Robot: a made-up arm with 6 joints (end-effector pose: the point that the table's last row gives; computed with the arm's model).
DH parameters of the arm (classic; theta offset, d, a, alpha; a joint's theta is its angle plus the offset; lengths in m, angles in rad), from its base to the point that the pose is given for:
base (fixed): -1.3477 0 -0.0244 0
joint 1: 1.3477 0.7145 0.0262 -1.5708
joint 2: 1.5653 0 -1.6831 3.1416
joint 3: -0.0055 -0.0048 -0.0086 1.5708
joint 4: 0 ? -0.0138 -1.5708
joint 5: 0 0.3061 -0.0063 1.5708
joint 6: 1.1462 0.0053 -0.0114 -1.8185
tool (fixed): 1.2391 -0.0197 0 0
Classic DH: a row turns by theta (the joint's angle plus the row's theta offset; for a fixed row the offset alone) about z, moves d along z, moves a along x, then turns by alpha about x.
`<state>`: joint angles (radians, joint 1 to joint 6).
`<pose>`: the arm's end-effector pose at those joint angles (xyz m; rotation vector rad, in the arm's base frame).
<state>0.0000 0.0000 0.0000 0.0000 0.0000 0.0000</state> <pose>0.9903 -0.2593 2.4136 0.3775 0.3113 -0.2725</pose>
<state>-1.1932 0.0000 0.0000 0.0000 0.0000 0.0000</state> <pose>0.0986 -1.0061 2.4136 0.5315 0.0496 -1.4397</pose>
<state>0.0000 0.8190 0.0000 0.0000 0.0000 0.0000</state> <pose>1.9240 -0.2593 1.1667 0.2498 1.1147 -0.4206</pose>
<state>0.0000 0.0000 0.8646 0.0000 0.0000 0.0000</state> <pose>0.6346 -0.2592 3.1526 0.4607 -0.5376 -0.0900</pose>
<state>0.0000 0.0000 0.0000 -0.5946 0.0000 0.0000</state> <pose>0.9903 -0.2140 2.2511 0.9633 0.3904 -0.1752</pose>
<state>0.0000 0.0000 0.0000 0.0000 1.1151 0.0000</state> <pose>1.0017 -0.2593 2.4081 0.4749 -0.7834 -0.0322</pose>
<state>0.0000 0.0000 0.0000 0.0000 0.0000 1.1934</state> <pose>0.9903 -0.2826 2.4046 -0.7988 0.1066 -0.4089</pose>
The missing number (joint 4, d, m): -0.9889
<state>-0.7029 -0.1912 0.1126 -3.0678 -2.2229 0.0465</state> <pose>0.6805 -0.1766 2.6240 0.5463 0.4139 2.1662</pose>
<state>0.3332 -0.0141 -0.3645 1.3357 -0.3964 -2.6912</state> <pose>0.9818 0.3350 2.3643 1.5826 0.7095 -0.4465</pose>
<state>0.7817 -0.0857 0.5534 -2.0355 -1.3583 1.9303</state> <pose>0.4947 0.7036 2.7416 0.1745 -0.6392 1.8603</pose>
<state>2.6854 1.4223 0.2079 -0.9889 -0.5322 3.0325</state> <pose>-1.5365 1.0004 -0.0395 1.1406 1.2546 -1.8700</pose>
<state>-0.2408 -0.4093 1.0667 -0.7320 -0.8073 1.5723</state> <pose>-0.4182 -0.1229 3.2053 -0.7347 -0.7272 -0.3905</pose>
